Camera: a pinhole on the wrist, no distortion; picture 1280 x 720 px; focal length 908.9 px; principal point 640.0 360.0 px. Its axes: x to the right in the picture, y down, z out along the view. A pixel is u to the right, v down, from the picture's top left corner.
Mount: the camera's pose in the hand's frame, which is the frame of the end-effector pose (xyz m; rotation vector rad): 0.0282 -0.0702 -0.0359 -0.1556 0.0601 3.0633
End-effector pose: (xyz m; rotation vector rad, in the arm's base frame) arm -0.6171 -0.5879 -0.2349 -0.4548 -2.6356 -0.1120
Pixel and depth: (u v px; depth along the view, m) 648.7 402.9 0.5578
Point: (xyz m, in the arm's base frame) -0.8342 -0.5862 -0.7130
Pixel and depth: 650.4 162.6 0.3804
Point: -0.7459 -0.5109 -0.5402
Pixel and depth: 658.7 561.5 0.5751
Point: -0.8630 -0.6817 -0.7383
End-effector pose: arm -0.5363 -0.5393 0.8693 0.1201 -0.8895 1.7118
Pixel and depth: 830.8 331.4 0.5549
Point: -0.6481 -0.9565 1.1644
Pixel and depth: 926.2 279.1 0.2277
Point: -0.5484 -0.6988 0.9834
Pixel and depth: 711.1 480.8 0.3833
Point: -0.5547 -0.7766 1.1413
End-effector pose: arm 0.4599 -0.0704 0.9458 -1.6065 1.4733 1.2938
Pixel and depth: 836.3 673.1 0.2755
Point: 0.5482 0.1972 0.8978
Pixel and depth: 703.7 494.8 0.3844
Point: 0.4790 0.2792 0.8444
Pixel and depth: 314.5 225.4 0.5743
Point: 0.2775 0.3544 0.5912
